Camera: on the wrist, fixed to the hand. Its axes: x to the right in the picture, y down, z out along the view.
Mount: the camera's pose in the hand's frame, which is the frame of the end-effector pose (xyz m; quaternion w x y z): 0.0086 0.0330 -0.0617 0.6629 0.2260 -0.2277 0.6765
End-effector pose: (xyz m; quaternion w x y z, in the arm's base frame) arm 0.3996 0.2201 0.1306 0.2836 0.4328 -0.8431 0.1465
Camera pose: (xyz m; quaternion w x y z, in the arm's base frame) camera 0.3905 0.2641 0.1849 0.2009 0.1860 0.8831 -0.3810
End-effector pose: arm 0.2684 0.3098 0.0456 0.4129 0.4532 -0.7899 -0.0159
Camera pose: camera 0.2842 0.3445 0.1049 0.0022 -0.1442 -0.9278 0.3441
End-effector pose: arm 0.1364 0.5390 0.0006 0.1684 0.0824 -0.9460 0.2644
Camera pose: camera 0.1373 0.5989 0.0377 0.3013 0.4871 0.6614 -0.4842
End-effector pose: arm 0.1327 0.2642 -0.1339 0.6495 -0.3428 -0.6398 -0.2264
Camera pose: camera 0.1993 0.2420 -0.1272 0.5155 -0.5648 -0.3913 0.5120
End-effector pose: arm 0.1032 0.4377 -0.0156 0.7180 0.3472 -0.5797 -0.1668
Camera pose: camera 0.1587 0.4742 0.0080 0.3783 -0.0377 -0.8204 0.4271
